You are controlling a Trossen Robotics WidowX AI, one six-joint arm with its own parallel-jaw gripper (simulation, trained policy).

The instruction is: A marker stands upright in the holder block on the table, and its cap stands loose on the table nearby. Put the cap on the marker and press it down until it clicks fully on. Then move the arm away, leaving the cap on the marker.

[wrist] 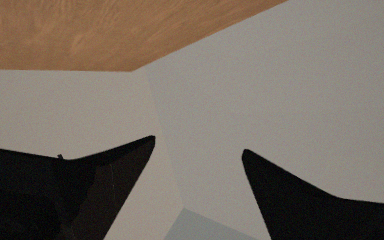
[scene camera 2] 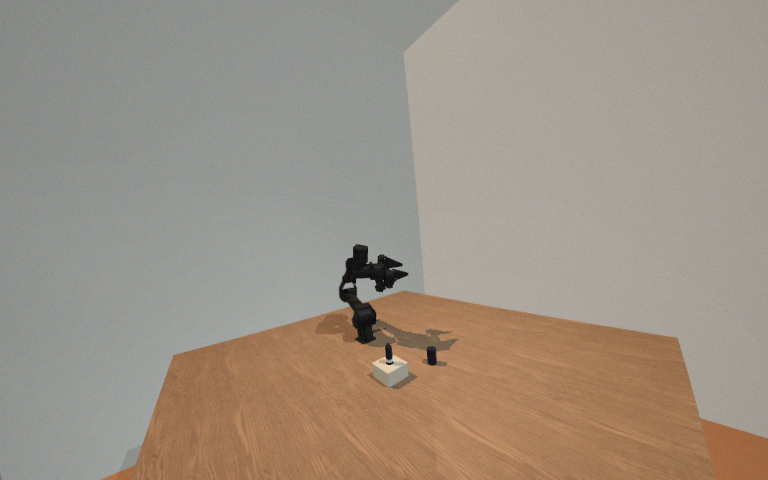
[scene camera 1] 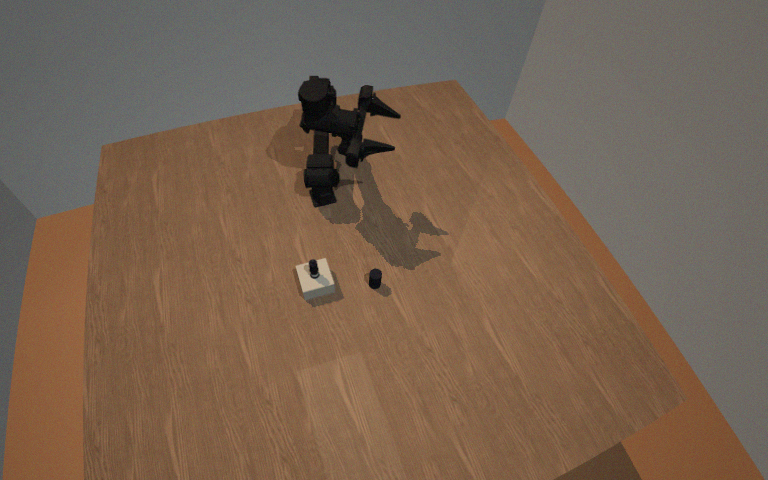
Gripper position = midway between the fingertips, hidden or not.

Observation:
In view: the gripper [scene camera 1: 397, 132].
The gripper also shows in the wrist view [wrist: 199, 146] and in scene camera 2 [scene camera 2: 405, 269].

